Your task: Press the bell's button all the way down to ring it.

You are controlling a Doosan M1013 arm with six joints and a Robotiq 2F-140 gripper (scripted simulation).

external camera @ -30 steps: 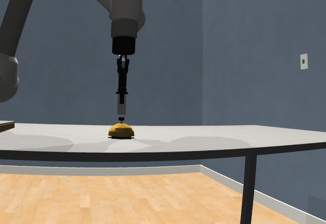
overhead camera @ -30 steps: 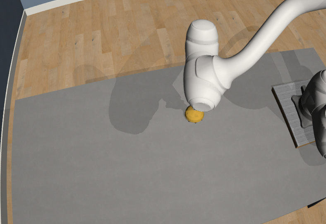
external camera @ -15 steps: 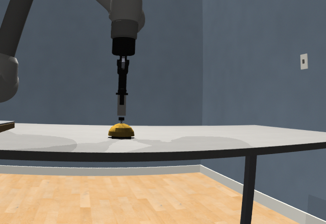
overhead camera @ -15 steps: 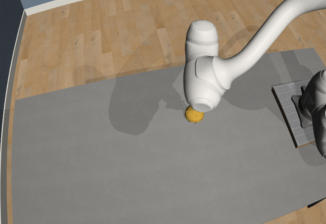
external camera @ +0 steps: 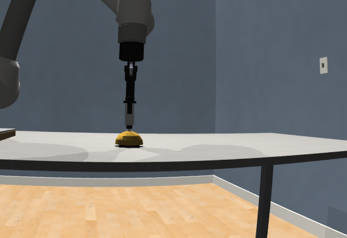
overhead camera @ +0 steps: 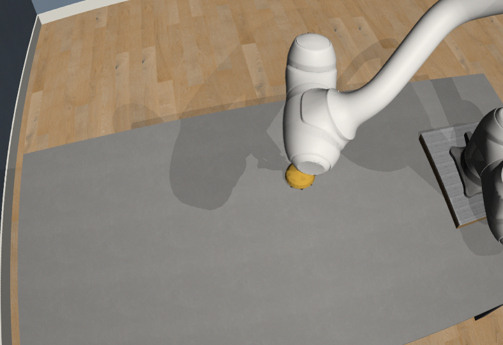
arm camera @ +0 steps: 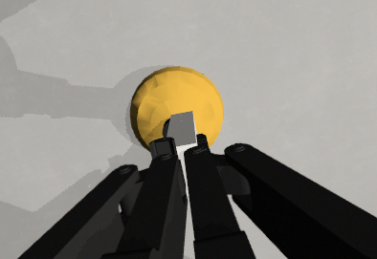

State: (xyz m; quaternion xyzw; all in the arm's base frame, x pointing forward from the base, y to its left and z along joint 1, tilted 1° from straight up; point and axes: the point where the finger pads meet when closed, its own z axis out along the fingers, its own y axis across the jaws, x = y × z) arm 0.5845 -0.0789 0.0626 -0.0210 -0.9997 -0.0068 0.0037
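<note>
My gripper is now 1 cm to the left of the bell button and 4 cm above it. Also, from my hand: yellow dome bell: 1 cm to the right, 6 cm below.
</note>
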